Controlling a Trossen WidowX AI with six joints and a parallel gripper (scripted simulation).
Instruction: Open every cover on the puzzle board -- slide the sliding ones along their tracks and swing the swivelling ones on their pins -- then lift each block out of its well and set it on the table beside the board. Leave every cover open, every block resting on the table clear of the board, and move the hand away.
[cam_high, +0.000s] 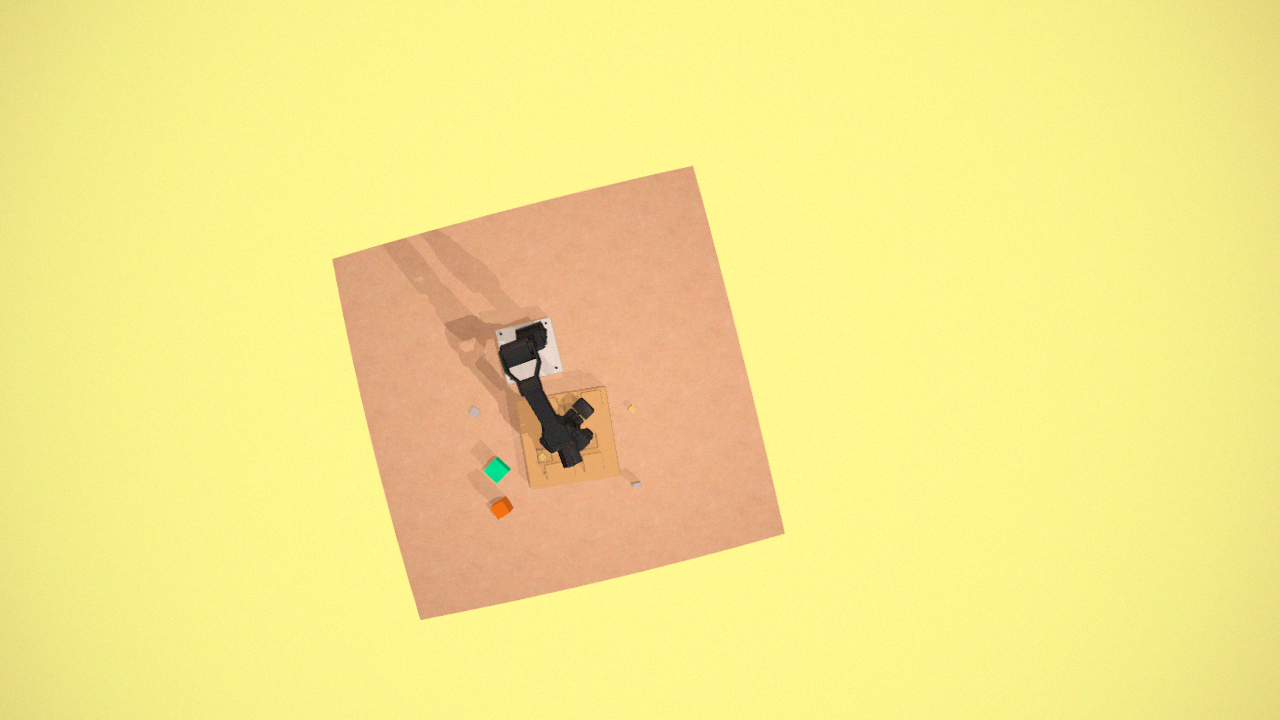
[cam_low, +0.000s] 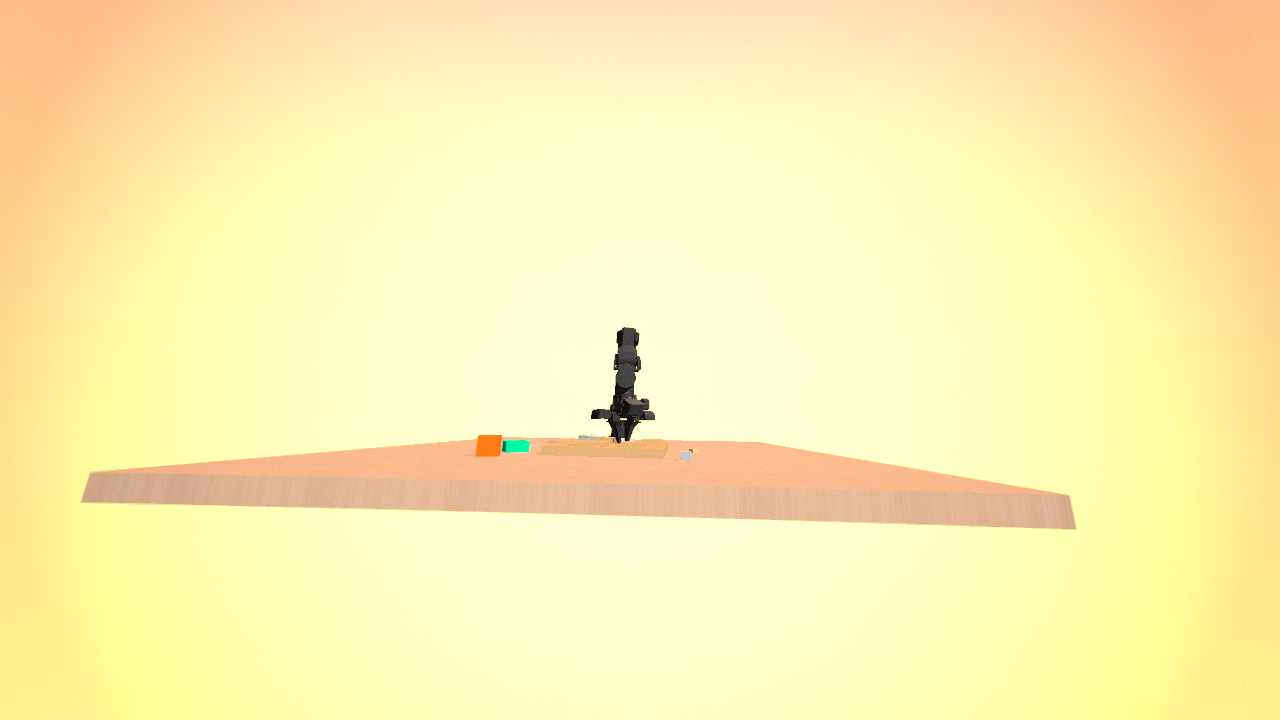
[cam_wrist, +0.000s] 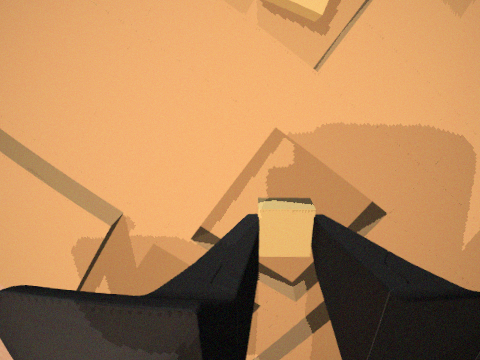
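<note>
The tan puzzle board lies 5 cm ahead of my gripper tip. Also, from my gripper tip: grey cube 25 cm ahead, 16 cm to the left, 1 cm below; green block 10 cm ahead, 28 cm to the right; orange block 22 cm ahead, 29 cm to the right, 1 cm above.
</note>
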